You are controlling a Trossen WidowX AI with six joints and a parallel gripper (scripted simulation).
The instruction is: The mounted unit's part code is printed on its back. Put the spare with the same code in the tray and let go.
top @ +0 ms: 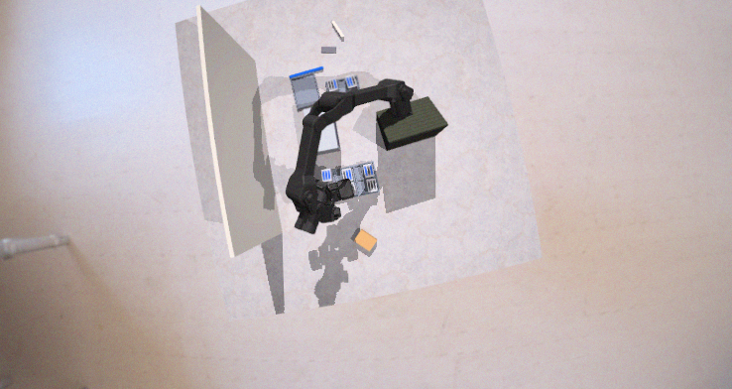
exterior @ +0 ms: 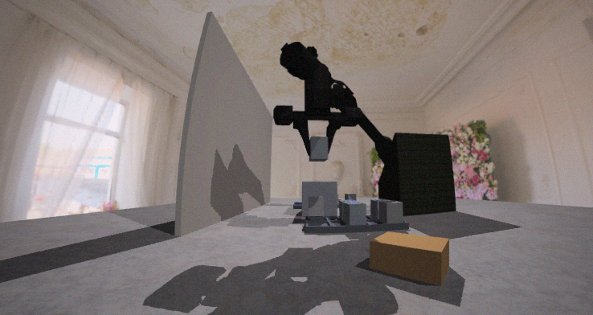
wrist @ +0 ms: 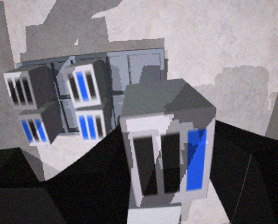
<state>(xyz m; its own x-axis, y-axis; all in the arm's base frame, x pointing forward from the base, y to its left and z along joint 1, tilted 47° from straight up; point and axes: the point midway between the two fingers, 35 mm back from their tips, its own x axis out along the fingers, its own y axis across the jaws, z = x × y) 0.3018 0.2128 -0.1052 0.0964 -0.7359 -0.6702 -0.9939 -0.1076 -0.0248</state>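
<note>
Now: the flat grey tray 2 cm ahead of my gripper tip, 41 cm to the right of it and 15 cm below it. Also, from my gripper tip: unit 2 cm behind, 22 cm to the right, 10 cm below; grey spare block 2 cm above; orange box 8 cm behind, 20 cm to the left, 14 cm below.
</note>
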